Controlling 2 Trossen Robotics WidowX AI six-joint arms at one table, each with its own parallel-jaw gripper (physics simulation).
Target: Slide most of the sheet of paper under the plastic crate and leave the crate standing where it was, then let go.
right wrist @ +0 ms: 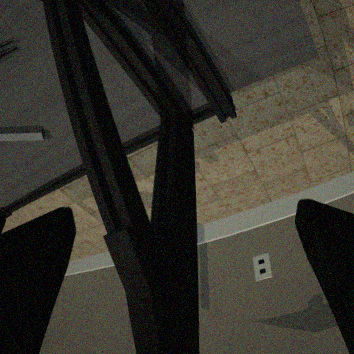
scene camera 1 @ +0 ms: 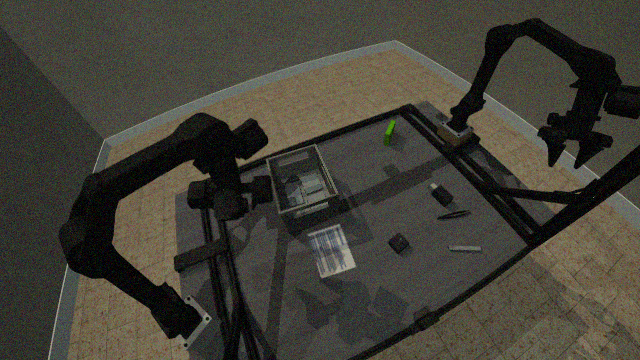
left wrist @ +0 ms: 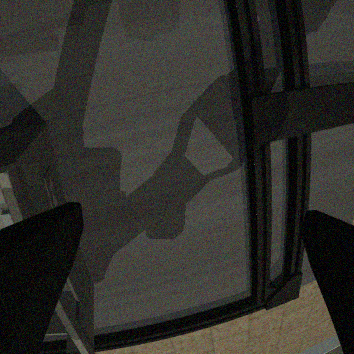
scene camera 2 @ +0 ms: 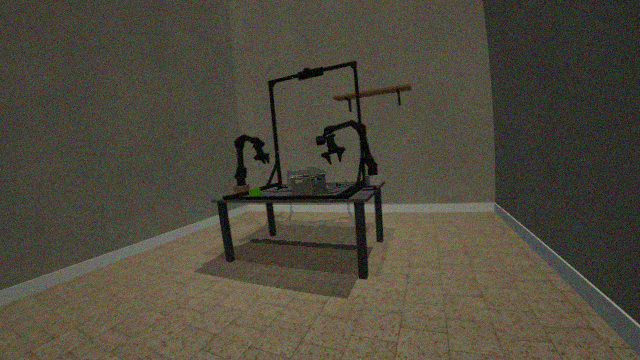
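A printed white sheet of paper (scene camera 1: 332,251) lies flat on the table in scene camera 1, below the crate in the picture, with a dark strip between them. The see-through plastic crate (scene camera 1: 310,204) (scene camera 2: 307,182) (left wrist: 72,322) stands upright; pale and grey shapes show inside its rim. My left gripper (scene camera 2: 334,161) (left wrist: 195,220) is open and empty, raised above the table beside the crate; its fingertips are hidden in scene camera 1. My right gripper (scene camera 1: 564,166) (scene camera 2: 264,161) (right wrist: 186,216) is open and empty, held high at the right of scene camera 1, far from the paper.
A green block (scene camera 1: 389,133) (scene camera 2: 255,192) stands near the far edge. Right of the paper lie a dark cube (scene camera 1: 398,243), a dark piece with a pale tip (scene camera 1: 441,195), a dark pen-like thing (scene camera 1: 454,215) and a grey bar (scene camera 1: 465,248) (right wrist: 22,135). Black rails border the table.
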